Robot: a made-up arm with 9 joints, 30 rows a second.
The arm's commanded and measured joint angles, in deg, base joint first. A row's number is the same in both.
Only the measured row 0 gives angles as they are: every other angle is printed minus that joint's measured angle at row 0.
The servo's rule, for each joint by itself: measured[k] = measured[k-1] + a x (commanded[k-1-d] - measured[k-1]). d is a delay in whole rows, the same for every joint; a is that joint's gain. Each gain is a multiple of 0.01, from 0.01 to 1. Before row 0 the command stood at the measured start. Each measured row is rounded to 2 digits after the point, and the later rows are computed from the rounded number. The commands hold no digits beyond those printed.
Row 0, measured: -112.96 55.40 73.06 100.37 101.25 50.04 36.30 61.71 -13.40
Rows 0 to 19, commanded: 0.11 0.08 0.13 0.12 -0.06 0.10 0.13 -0.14 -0.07; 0.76 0.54 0.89 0.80 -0.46 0.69 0.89 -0.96 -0.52; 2.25 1.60 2.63 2.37 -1.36 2.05 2.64 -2.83 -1.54; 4.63 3.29 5.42 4.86 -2.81 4.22 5.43 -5.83 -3.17; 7.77 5.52 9.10 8.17 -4.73 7.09 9.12 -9.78 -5.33; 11.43 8.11 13.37 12.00 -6.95 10.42 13.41 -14.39 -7.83; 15.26 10.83 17.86 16.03 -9.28 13.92 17.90 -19.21 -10.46; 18.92 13.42 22.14 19.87 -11.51 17.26 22.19 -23.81 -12.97; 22.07 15.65 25.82 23.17 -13.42 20.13 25.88 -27.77 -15.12; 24.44 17.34 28.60 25.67 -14.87 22.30 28.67 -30.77 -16.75; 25.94 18.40 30.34 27.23 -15.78 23.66 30.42 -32.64 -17.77; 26.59 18.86 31.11 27.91 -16.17 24.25 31.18 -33.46 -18.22; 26.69 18.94 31.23 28.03 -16.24 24.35 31.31 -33.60 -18.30; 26.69 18.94 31.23 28.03 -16.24 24.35 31.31 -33.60 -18.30; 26.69 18.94 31.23 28.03 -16.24 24.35 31.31 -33.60 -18.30; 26.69 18.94 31.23 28.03 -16.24 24.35 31.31 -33.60 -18.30; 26.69 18.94 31.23 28.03 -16.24 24.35 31.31 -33.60 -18.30; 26.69 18.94 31.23 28.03 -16.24 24.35 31.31 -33.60 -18.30; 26.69 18.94 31.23 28.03 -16.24 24.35 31.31 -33.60 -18.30; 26.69 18.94 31.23 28.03 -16.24 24.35 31.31 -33.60 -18.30
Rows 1 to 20, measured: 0.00 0.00 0.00 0.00 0.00 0.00 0.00 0.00 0.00; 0.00 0.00 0.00 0.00 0.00 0.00 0.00 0.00 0.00; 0.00 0.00 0.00 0.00 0.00 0.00 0.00 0.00 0.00; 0.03 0.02 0.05 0.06 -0.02 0.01 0.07 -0.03 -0.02; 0.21 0.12 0.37 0.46 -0.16 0.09 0.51 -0.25 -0.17; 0.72 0.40 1.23 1.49 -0.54 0.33 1.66 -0.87 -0.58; 1.70 0.95 2.82 3.31 -1.27 0.80 3.70 -2.06 -1.36; 3.22 1.82 5.21 5.93 -2.38 1.55 6.63 -3.91 -2.55; 5.27 3.02 8.31 9.21 -3.84 2.61 10.29 -6.43 -4.13; 7.77 4.50 11.94 12.89 -5.58 3.97 14.40 -9.50 -6.03; 10.56 6.19 15.82 16.66 -7.48 5.56 18.61 -12.93 -8.11; 13.44 7.99 19.62 20.18 -9.38 7.31 22.54 -16.49 -10.21; 16.19 9.77 23.03 23.14 -11.14 9.11 25.85 -19.92 -12.17; 18.63 11.41 25.81 25.35 -12.62 10.86 28.32 -22.97 -13.85; 20.62 12.83 27.82 26.73 -13.76 12.47 29.86 -25.49 -15.16; 22.14 13.99 29.12 27.43 -14.55 13.90 30.64 -27.44 -16.10; 23.28 14.93 29.92 27.75 -15.09 15.15 31.00 -28.92 -16.76; 24.13 15.69 30.42 27.90 -15.46 16.25 31.17 -30.04 -17.22; 24.77 16.31 30.73 27.97 -15.71 17.22 31.25 -30.89 -17.54; 25.25 16.81 30.92 28.00 -15.88 18.08 31.28 -31.54 -17.77
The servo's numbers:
d 3
a 0.25 0.19 0.38 0.54 0.32 0.12 0.54 0.24 0.30

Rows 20 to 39, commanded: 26.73 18.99 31.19 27.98 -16.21 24.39 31.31 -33.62 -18.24; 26.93 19.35 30.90 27.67 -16.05 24.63 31.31 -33.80 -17.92; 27.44 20.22 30.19 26.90 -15.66 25.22 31.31 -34.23 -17.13; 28.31 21.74 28.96 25.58 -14.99 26.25 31.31 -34.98 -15.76; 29.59 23.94 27.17 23.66 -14.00 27.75 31.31 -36.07 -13.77; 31.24 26.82 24.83 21.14 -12.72 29.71 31.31 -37.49 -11.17; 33.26 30.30 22.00 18.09 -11.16 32.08 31.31 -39.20 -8.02; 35.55 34.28 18.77 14.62 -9.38 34.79 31.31 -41.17 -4.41; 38.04 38.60 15.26 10.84 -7.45 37.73 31.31 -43.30 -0.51; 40.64 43.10 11.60 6.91 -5.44 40.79 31.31 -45.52 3.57; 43.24 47.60 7.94 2.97 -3.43 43.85 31.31 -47.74 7.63; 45.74 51.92 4.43 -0.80 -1.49 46.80 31.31 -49.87 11.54; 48.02 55.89 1.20 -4.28 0.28 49.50 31.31 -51.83 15.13; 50.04 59.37 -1.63 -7.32 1.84 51.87 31.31 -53.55 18.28; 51.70 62.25 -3.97 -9.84 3.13 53.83 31.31 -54.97 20.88; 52.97 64.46 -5.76 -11.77 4.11 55.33 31.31 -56.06 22.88; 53.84 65.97 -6.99 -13.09 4.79 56.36 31.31 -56.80 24.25; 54.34 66.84 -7.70 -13.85 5.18 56.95 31.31 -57.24 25.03; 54.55 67.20 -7.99 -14.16 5.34 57.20 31.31 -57.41 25.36; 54.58 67.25 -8.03 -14.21 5.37 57.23 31.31 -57.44 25.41
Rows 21 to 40, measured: 25.61 17.21 31.04 28.02 -16.00 18.83 31.30 -32.03 -17.93; 25.88 17.54 31.11 28.03 -16.08 19.49 31.31 -32.41 -18.04; 26.08 17.81 31.16 28.03 -16.13 20.07 31.31 -32.70 -18.12; 26.24 18.03 31.17 28.00 -16.16 20.59 31.31 -32.92 -18.16; 26.41 18.28 31.07 27.82 -16.12 21.07 31.31 -33.13 -18.09; 26.67 18.65 30.74 27.32 -15.97 21.57 31.31 -33.39 -17.80; 27.08 19.24 30.06 26.38 -15.66 22.13 31.31 -33.77 -17.19; 27.71 20.13 28.96 24.91 -15.13 22.80 31.31 -34.32 -16.16; 28.59 21.40 27.39 22.87 -14.36 23.63 31.31 -35.08 -14.66; 29.76 23.09 25.34 20.29 -13.34 24.64 31.31 -36.07 -12.67; 31.21 25.22 22.84 17.23 -12.07 25.86 31.31 -37.29 -10.19; 32.92 27.76 19.96 13.78 -10.59 27.28 31.31 -38.73 -7.29; 34.85 30.67 16.78 10.07 -8.94 28.90 31.31 -40.36 -4.03; 36.95 33.89 13.42 6.24 -7.18 30.69 31.31 -42.13 -0.53; 39.15 37.32 10.00 2.44 -5.36 32.62 31.31 -43.99 3.09; 41.37 40.85 6.66 -1.19 -3.56 34.65 31.31 -45.87 6.70; 43.54 44.37 3.51 -4.50 -1.83 36.72 31.31 -47.71 10.17; 45.58 47.77 0.67 -7.38 -0.24 38.77 31.31 -49.45 13.38; 47.43 50.94 -1.77 -9.75 1.15 40.76 31.31 -51.04 16.23; 49.03 53.80 -3.75 -11.55 2.31 42.63 31.31 -52.42 18.64
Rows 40 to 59, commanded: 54.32 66.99 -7.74 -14.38 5.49 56.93 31.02 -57.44 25.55; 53.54 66.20 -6.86 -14.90 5.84 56.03 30.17 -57.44 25.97; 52.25 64.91 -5.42 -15.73 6.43 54.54 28.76 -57.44 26.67; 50.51 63.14 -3.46 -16.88 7.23 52.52 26.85 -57.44 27.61; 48.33 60.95 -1.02 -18.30 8.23 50.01 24.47 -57.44 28.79; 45.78 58.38 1.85 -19.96 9.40 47.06 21.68 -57.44 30.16; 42.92 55.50 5.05 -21.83 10.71 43.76 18.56 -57.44 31.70; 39.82 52.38 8.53 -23.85 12.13 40.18 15.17 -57.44 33.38; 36.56 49.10 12.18 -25.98 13.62 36.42 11.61 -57.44 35.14; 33.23 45.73 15.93 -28.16 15.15 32.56 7.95 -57.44 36.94; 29.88 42.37 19.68 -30.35 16.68 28.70 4.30 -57.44 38.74; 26.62 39.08 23.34 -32.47 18.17 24.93 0.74 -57.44 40.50; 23.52 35.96 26.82 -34.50 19.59 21.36 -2.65 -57.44 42.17; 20.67 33.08 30.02 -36.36 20.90 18.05 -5.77 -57.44 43.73; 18.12 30.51 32.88 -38.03 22.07 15.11 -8.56 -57.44 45.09; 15.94 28.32 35.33 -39.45 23.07 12.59 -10.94 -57.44 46.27; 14.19 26.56 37.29 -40.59 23.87 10.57 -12.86 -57.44 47.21; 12.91 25.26 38.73 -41.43 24.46 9.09 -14.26 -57.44 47.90; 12.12 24.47 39.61 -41.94 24.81 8.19 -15.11 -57.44 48.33; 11.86 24.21 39.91 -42.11 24.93 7.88 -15.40 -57.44 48.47
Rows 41 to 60, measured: 50.36 56.28 -5.25 -12.79 3.23 44.35 31.31 -53.58 20.56; 51.41 58.35 -6.29 -13.53 3.91 45.89 31.31 -54.50 22.00; 52.20 60.04 -6.95 -13.90 4.38 47.25 31.31 -55.21 23.02; 52.73 61.36 -7.25 -14.16 4.74 48.41 31.15 -55.75 23.78; 52.93 62.28 -7.10 -14.56 5.09 49.32 30.62 -56.16 24.44; 52.76 62.78 -6.46 -15.19 5.52 49.95 29.62 -56.47 25.11; 52.20 62.85 -5.32 -16.10 6.07 50.26 28.12 -56.70 25.86; 51.23 62.49 -3.69 -17.29 6.76 50.23 26.15 -56.88 26.74; 49.87 61.71 -1.58 -18.73 7.60 49.85 23.74 -57.01 27.77; 48.13 60.53 0.94 -20.40 8.60 49.12 20.94 -57.11 28.95; 46.05 58.98 3.82 -22.26 9.73 48.05 17.82 -57.19 30.28; 43.68 57.10 7.00 -24.27 10.97 46.65 14.47 -57.25 31.74; 41.07 54.94 10.39 -26.37 12.31 44.96 10.95 -57.30 33.30; 38.27 52.55 13.92 -28.52 13.71 43.01 7.36 -57.33 34.93; 35.36 49.99 17.50 -30.65 15.14 40.84 3.79 -57.36 36.60; 32.40 47.32 21.04 -32.73 16.56 38.50 0.31 -57.38 38.27; 29.47 44.61 24.45 -34.69 17.95 36.05 -2.97 -57.39 39.91; 26.63 41.93 27.65 -36.49 19.27 33.54 -5.99 -57.40 41.46; 23.96 39.34 30.57 -38.09 20.49 31.03 -8.66 -57.41 42.90; 21.52 36.91 33.12 -39.44 21.57 28.57 -10.93 -57.42 44.19
